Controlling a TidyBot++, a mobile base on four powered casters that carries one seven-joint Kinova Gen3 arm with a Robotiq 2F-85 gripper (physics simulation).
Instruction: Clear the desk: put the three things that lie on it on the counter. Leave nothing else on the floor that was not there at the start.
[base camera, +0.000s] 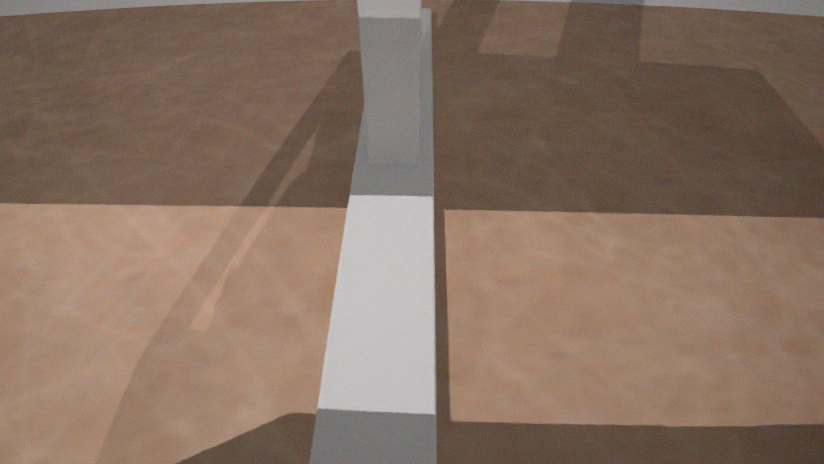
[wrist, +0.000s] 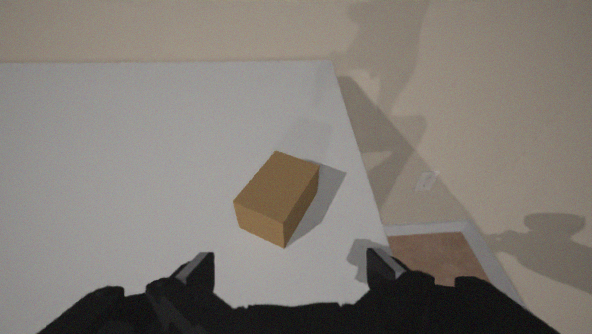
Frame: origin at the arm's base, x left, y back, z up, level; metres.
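Seen in the pictures: gripper, fingertip midpoint: (wrist: 291, 266).
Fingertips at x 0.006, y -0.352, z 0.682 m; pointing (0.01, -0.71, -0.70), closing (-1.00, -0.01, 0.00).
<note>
Offsets run from my fingertips to a thing's top centre. Level surfaces: height alone.
A brown-orange box @[dz -0.079, dx +0.013, dy -0.134 m] (wrist: 276, 192) lies on the white desk top @[dz -0.129 m] (wrist: 125, 150), turned at a slant, near the desk's right edge in the wrist view. My gripper (wrist: 291, 266) is open and empty. It is above the desk, with its fingertips lower in the wrist view than the box and wide apart to either side of it. The desk's white leg and foot bar (base camera: 383, 299) show in the base camera view. The other two things and the counter do not show in these views.
A beige wall (wrist: 500, 100) runs behind and to the right of the desk, with a small white wall plate @[dz -0.622, dx -0.551, dy -0.666 m] (wrist: 426, 181) on it. Brown floor @[dz -1.079 m] (wrist: 435, 255) (base camera: 634, 317) shows beside and under the desk. A white baseboard (wrist: 430, 228) runs along the wall.
</note>
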